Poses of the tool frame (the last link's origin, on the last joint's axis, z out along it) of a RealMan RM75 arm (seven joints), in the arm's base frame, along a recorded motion.
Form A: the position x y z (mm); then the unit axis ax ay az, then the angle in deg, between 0 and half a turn.
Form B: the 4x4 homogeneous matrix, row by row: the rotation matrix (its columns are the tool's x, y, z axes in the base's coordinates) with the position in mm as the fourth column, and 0 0 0 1 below. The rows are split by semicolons. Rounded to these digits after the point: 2 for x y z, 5 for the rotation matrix.
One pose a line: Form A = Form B
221.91, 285.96, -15.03, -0.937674, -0.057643, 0.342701, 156.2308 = 0.76871, -0.03461, -0.63866, 221.91; 0.24164, -0.90881, 0.34010, 285.96; -0.59219, -0.41577, -0.69025, -15.03; 0, 0, 0, 1
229.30, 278.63, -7.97, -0.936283, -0.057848, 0.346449, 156.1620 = 0.76378, -0.03631, -0.64446, 229.30; 0.24372, -0.90828, 0.34003, 278.63; -0.59770, -0.41677, -0.68488, -7.97; 0, 0, 0, 1
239.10, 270.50, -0.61, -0.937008, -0.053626, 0.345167, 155.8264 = 0.76667, -0.04526, -0.64045, 239.10; 0.23744, -0.90681, 0.34831, 270.50; -0.59653, -0.41910, -0.68448, -0.61; 0, 0, 0, 1
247.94, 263.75, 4.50, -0.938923, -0.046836, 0.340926, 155.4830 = 0.77383, -0.05749, -0.63078, 247.94; 0.22546, -0.90565, 0.35912, 263.75; -0.59191, -0.42011, -0.68786, 4.50; 0, 0, 0, 1
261.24, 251.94, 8.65, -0.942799, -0.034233, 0.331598, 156.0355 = 0.78732, -0.07292, -0.61222, 261.24; 0.19645, -0.91155, 0.36121, 251.94; -0.58441, -0.40466, -0.70336, 8.65; 0, 0, 0, 1
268.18, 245.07, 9.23, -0.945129, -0.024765, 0.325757, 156.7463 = 0.79521, -0.08370, -0.60053, 268.18; 0.17352, -0.91759, 0.35766, 245.07; -0.58098, -0.38862, -0.71515, 9.23; 0, 0, 0, 1
